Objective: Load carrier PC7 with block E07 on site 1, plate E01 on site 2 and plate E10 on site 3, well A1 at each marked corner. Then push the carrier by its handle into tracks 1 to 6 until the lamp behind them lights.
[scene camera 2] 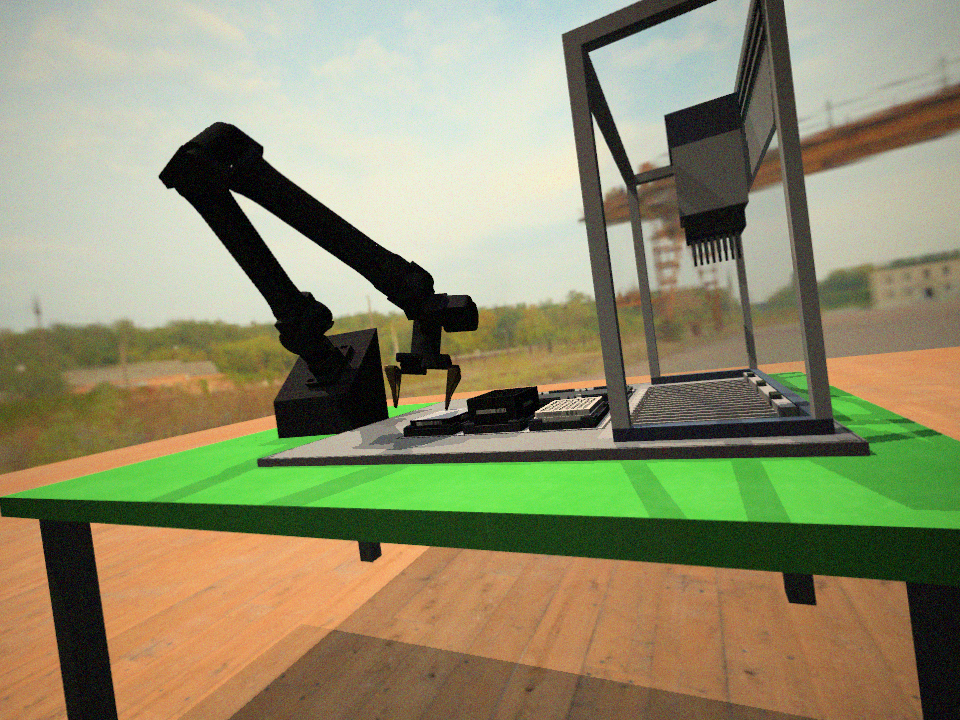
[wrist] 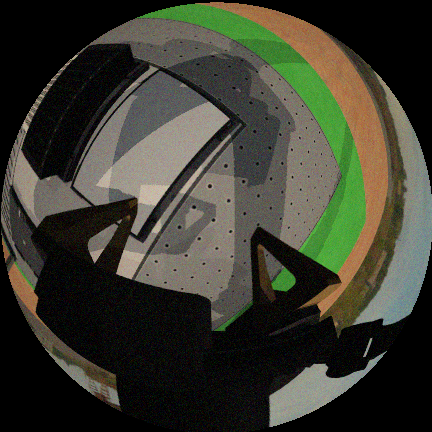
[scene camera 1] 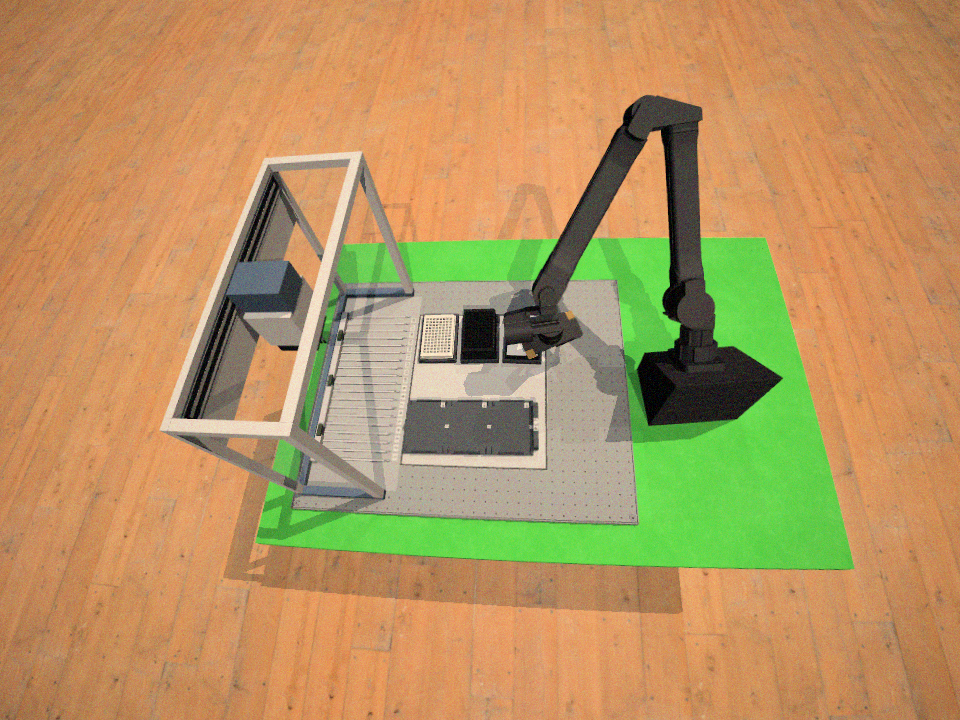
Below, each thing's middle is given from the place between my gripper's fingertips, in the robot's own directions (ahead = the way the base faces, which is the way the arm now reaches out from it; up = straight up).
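Labels:
The dark carrier (scene camera 1: 472,427) is 21 cm ahead of my hand and 21 cm to the left of it, and it's 2 cm below it too. As for the pipetting head (scene camera 1: 283,329), that's 7 cm to the left of my hand, 54 cm ahead of it and 30 cm above it.

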